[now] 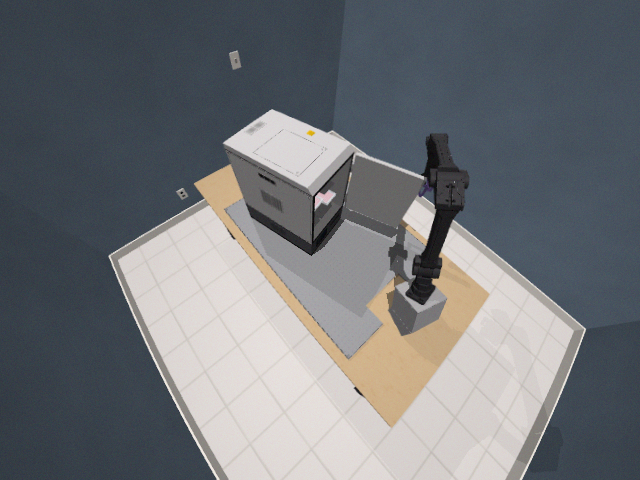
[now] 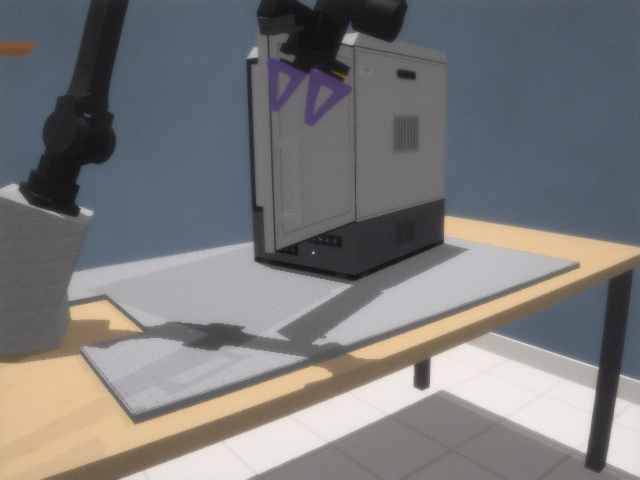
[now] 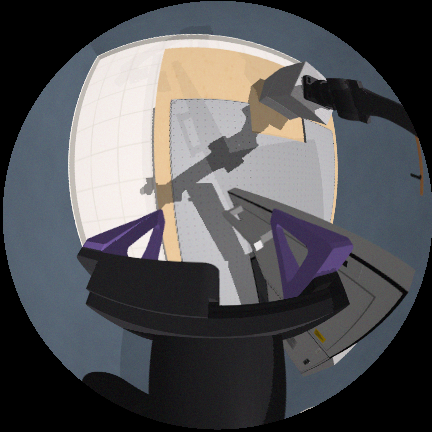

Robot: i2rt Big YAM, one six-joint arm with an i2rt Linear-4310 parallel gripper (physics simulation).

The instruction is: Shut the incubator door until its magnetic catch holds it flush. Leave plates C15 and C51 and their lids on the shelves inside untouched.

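Frame: origin at the arm's base, x left, y back, z up, level; centimetres.
Seen in the pictures: gripper, between the fingertips: (image 1: 424, 194) (image 2: 290, 117) (image 3: 217, 214); arm's base, origin of its link: (image 1: 420, 291) (image 2: 47, 202) (image 3: 318, 92).
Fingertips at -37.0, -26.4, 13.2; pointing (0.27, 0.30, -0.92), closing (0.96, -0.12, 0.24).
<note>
Pixels of each thing's middle, then the offset from my fingertips to it, as dx, dy, dz. "spot": a spot on its surface instead. Level surfaces: height alone.
- grey mat with its door, middle of its body: (image 2: 324, 138) (image 3: 285, 287) (image 1: 379, 191) +11.9, -18.1, -3.8
- long handle, a spot on its surface: (image 3: 246, 230) spot: +5.3, -5.4, -6.6
- wooden table, height of its surface: dz -37.8
- grey mat, height of its surface: dz -36.4
The incubator (image 1: 279, 183) (image 2: 400, 175) stands on the grey mat with its door (image 1: 385, 188) (image 2: 323, 170) (image 3: 350, 315) swung wide open, standing out from the cabinet. A long handle (image 2: 290, 175) (image 3: 246, 230) runs down the door's outer face near its free edge. My gripper (image 1: 424, 187) (image 2: 293, 116) (image 3: 217, 214) is open and empty, with purple fingers, at the upper part of the door near its free edge, on the outer side. I cannot tell whether it touches the door. Inside the cabinet, pinkish plates (image 1: 325, 197) show through the opening; their labels and lids are not readable.
The arm's grey base block (image 1: 416, 310) (image 2: 36, 279) (image 3: 287, 92) stands on the wooden table (image 1: 403, 382) (image 2: 516, 232) (image 3: 200, 62). The grey mat (image 1: 330, 315) (image 2: 496, 279) (image 3: 200, 110) lies under the incubator. Walls rise behind the table.
</note>
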